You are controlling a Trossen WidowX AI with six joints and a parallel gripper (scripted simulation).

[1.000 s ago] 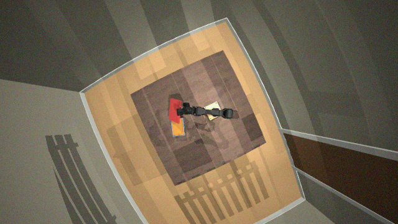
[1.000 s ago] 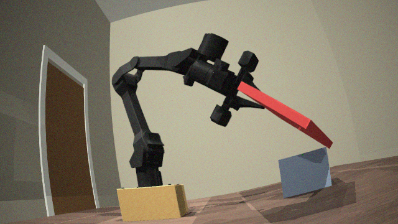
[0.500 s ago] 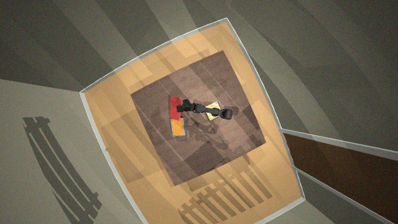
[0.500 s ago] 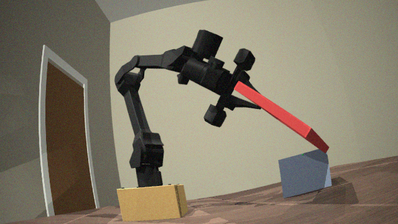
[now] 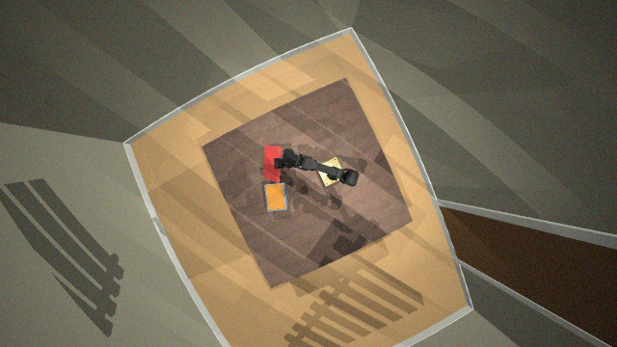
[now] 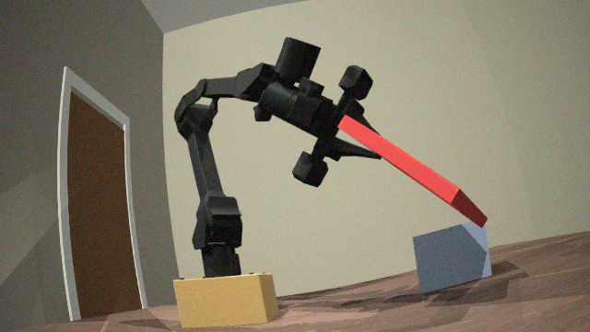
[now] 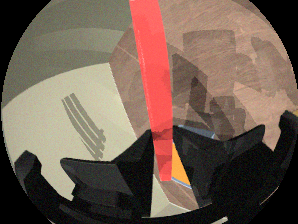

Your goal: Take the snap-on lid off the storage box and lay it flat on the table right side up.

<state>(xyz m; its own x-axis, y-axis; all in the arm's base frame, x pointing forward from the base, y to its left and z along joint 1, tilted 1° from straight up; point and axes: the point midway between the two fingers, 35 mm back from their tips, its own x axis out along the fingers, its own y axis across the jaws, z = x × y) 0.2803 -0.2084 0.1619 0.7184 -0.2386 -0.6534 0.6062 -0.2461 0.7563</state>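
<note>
Right now my gripper tip is 50 mm short of the red lid, 40 mm to the left of it and 60 mm above it. Also, from my gripper tip: blue storage box (140 mm ahead, 180 mm to the left, 180 mm below).
</note>
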